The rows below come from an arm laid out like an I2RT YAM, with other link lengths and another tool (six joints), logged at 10 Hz.
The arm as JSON. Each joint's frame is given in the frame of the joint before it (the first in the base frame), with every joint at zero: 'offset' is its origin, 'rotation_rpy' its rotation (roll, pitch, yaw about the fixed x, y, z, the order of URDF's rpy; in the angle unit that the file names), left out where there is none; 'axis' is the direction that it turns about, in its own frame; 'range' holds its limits. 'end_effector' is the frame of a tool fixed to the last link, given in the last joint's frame.
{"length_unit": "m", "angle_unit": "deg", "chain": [
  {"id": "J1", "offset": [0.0, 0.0, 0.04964], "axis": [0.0, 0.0, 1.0], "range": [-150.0, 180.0]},
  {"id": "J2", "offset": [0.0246, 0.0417, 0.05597], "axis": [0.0, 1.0, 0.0], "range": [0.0, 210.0]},
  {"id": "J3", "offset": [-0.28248, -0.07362, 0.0], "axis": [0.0, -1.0, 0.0], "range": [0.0, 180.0]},
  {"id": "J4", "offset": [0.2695, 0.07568, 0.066], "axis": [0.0, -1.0, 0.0], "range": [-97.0, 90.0]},
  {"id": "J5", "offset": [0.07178, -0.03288, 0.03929], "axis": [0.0, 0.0, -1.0], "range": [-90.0, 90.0]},
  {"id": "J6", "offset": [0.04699, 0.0, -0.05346], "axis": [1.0, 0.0, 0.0], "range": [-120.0, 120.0]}
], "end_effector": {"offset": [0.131, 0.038, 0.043], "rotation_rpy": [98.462, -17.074, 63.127]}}
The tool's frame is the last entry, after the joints.
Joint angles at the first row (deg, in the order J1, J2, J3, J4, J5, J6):
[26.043 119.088 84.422 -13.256 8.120 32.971]
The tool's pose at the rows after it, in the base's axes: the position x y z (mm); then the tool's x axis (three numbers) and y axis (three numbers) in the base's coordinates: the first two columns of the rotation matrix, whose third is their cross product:
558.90 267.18 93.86 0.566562 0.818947 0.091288 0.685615 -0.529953 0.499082
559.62 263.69 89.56 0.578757 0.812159 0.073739 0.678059 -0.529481 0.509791
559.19 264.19 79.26 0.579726 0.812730 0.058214 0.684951 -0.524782 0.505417
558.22 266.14 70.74 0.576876 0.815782 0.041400 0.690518 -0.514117 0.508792
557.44 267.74 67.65 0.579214 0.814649 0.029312 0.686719 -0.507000 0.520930
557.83 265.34 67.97 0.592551 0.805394 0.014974 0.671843 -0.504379 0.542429
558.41 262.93 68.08 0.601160 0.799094 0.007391 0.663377 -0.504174 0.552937
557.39 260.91 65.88 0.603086 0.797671 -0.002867 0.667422 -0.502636 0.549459
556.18 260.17 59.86 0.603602 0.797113 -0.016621 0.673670 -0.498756 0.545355
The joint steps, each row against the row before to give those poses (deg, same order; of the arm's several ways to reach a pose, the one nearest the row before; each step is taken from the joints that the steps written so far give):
[0.219 0.306 0.001 -0.045 0.590 0.001]
[0.087 0.394 0.001 -0.174 1.421 -0.001]
[0.109 1.027 -0.002 0.088 0.174 0.000]
[0.328 0.894 0.000 0.196 0.547 -0.327]
[0.502 0.395 0.000 0.175 1.224 -0.132]
[0.394 0.044 0.000 -0.043 2.142 0.000]
[0.088 0.021 0.000 -0.066 1.093 0.022]
[-0.111 0.023 0.001 -0.613 0.043 0.000]
[0.023 0.480 0.000 -0.349 0.110 0.000]

